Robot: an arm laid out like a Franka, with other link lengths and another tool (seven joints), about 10 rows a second.
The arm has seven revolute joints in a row. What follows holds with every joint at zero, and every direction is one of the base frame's.
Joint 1 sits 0.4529 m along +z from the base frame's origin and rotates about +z.
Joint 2 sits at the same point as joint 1 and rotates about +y.
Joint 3 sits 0.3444 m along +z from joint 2 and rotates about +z.
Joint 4 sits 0.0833 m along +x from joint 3 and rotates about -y.
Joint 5 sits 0.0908 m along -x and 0.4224 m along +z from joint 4 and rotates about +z.
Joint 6 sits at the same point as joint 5 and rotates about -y.
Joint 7 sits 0.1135 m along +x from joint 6 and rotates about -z.
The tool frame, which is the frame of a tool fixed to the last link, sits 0.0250 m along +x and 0.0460 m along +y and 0.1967 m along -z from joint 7; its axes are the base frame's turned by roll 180.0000, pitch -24.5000 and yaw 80.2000 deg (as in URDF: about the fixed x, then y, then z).
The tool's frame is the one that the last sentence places.
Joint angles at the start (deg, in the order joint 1, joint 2, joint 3, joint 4, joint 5, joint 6, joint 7):
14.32 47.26 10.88 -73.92 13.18 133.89 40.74
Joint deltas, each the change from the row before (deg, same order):
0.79 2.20 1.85 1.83 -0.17 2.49 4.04
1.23 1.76 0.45 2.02 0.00 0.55 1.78
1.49 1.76 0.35 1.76 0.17 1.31 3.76
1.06 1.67 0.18 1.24 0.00 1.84 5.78
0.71 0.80 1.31 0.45 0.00 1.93 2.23
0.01 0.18 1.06 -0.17 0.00 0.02 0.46
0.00 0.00 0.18 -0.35 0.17 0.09 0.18
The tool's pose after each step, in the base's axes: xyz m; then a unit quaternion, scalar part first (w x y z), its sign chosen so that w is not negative. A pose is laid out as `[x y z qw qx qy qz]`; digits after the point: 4 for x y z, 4 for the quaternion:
[0.8430 0.4071 0.3411 0.2395 -0.8370 -0.3648 -0.3301]
[0.8413 0.4281 0.3368 0.2460 -0.8374 -0.3567 -0.3333]
[0.8392 0.4496 0.3313 0.2516 -0.8438 -0.3320 -0.3382]
[0.8402 0.4608 0.3223 0.2526 -0.8580 -0.2878 -0.3425]
[0.8341 0.4811 0.3231 0.2631 -0.8571 -0.2718 -0.3497]
[0.8272 0.4913 0.3210 0.2714 -0.8572 -0.2694 -0.3449]
[0.8247 0.4929 0.3180 0.2733 -0.8584 -0.2672 -0.3422]

